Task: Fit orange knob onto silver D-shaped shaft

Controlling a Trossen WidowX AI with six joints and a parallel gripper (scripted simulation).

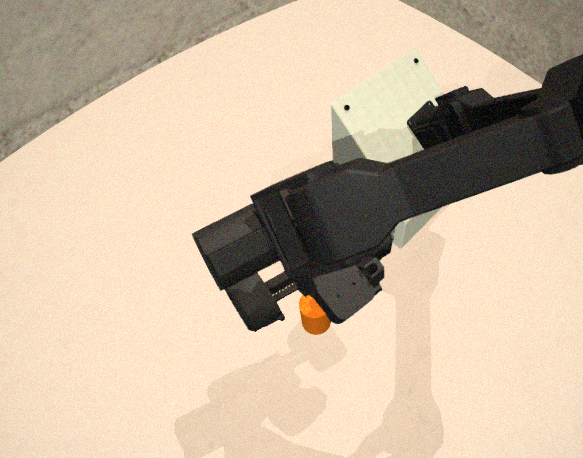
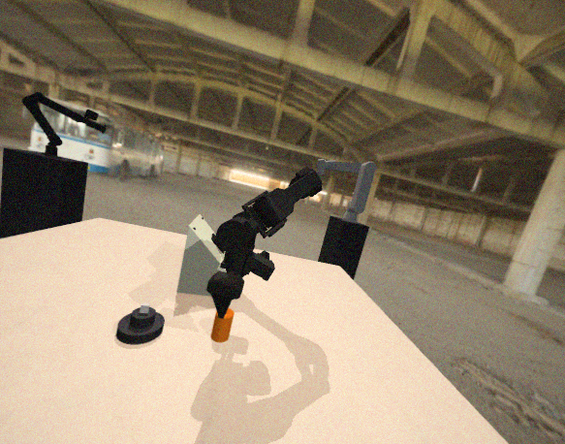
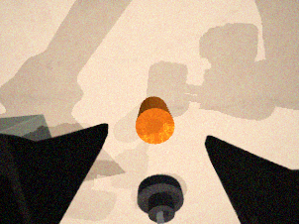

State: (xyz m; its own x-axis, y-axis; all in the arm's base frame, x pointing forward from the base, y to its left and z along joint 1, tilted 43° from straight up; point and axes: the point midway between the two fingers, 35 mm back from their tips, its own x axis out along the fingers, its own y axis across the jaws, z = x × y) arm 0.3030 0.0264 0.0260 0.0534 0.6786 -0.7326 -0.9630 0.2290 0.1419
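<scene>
My gripper tip is now 3 cm above the orange knob. From my gripper tip the other things lie so: dark round pedestal (1 cm behind, 16 cm to the right, 5 cm below).
</scene>
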